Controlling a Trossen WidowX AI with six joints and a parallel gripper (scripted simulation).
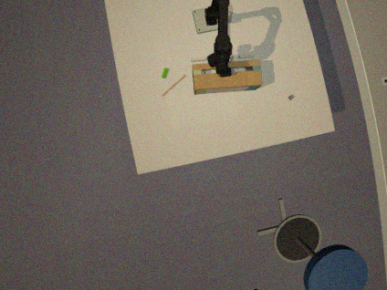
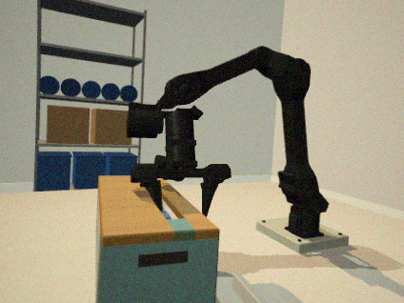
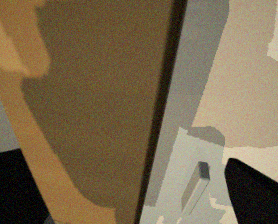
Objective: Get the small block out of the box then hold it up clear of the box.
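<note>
Right now my gripper tip is 50 mm short of the bluish block and 20 mm to the right of it. Round my gripper tip: thin wooden stick 50 mm ahead, 330 mm to the right, 80 mm below; box 40 mm ahead, 10 mm to the right, 20 mm below; small grey object 250 mm ahead, 380 mm to the left, 80 mm below.
</note>
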